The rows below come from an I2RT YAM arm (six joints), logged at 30 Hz.
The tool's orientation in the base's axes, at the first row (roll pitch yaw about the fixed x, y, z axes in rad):
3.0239, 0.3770, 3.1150
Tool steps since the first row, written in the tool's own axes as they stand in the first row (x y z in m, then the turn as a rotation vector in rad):
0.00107, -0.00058, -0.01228, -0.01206, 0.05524, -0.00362
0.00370, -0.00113, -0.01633, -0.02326, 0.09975, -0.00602
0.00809, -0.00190, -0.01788, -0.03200, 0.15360, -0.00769
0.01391, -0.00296, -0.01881, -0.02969, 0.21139, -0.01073
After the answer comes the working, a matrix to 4 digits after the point.
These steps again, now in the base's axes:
-0.00551, -0.00187, 0.01088, 0.00895, 0.05421, 0.01381
-0.00944, -0.00279, 0.01359, 0.01772, 0.09792, 0.02501
-0.01408, -0.00361, 0.01332, 0.02433, 0.15104, 0.03565
-0.01981, -0.00462, 0.01192, 0.02009, 0.20821, 0.04392

The tool's axes in the first row as the columns of a matrix, in the base's axes (rounded; the answer above uses it unrounded):
-0.9294, -0.0168, 0.3686
0.0247, 0.9939, 0.1077
-0.3681, 0.1092, -0.9233

